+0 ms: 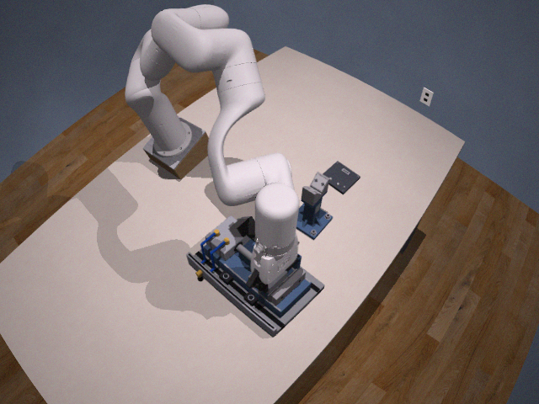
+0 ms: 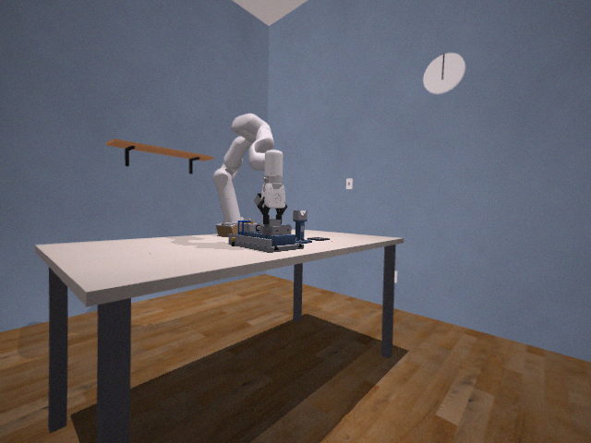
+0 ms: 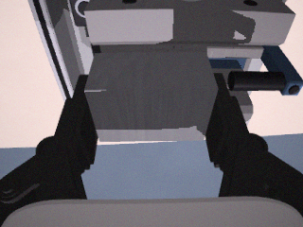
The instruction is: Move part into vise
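Right now my hand is 3 cm short of the fixed jaw, 2 cm to the right of it and 4 cm above it. The rest, counted from my hand: work stop (1 cm behind, 7 cm to the left, 3 cm below); then moving jaw (4 cm behind, 1 cm to the left, 4 cm below); then part (2 cm below).
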